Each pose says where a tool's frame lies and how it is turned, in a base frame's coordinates. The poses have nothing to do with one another.
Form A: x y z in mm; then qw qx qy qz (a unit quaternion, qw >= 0).
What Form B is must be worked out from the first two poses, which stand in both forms.
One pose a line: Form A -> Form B
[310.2, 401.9, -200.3, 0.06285, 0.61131, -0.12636, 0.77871] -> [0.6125, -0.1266, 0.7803, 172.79, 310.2, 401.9, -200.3]
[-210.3, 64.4, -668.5, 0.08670, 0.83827, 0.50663, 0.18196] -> [0.8414, 0.5085, 0.1826, 170.05, -210.3, 64.4, -668.5]
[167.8, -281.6, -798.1, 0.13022, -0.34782, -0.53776, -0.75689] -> [-0.3508, -0.5424, -0.7634, 165.04, 167.8, -281.6, -798.1]
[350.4, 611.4, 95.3, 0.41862, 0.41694, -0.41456, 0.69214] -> [0.4591, -0.4565, 0.7621, 130.50, 350.4, 611.4, 95.3]
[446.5, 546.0, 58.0, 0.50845, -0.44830, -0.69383, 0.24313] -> [-0.5206, -0.8058, 0.2823, 118.88, 446.5, 546.0, 58.0]
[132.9, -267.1, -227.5, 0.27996, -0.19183, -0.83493, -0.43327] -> [-0.1998, -0.8697, -0.4513, 147.48, 132.9, -267.1, -227.5]
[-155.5, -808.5, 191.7, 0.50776, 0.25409, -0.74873, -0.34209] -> [0.2949, -0.8691, -0.3971, 118.97, -155.5, -808.5, 191.7]
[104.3, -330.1, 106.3, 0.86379, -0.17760, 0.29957, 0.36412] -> [-0.3525, 0.5946, 0.7227, 60.51, 104.3, -330.1, 106.3]
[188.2, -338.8, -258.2, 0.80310, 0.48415, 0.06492, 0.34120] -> [0.8125, 0.1090, 0.5726, 73.15, 188.2, -338.8, -258.2]
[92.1, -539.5, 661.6, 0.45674, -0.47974, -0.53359, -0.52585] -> [-0.5393, -0.5998, -0.5911, 125.65, 92.1, -539.5, 661.6]
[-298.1, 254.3, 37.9, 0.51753, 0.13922, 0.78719, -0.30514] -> [0.1627, 0.9200, -0.3566, 117.67, -298.1, 254.3, 37.9]
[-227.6, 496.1, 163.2, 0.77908, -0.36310, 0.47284, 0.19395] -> [-0.5792, 0.7542, 0.3094, 77.65, -227.6, 496.1, 163.2]
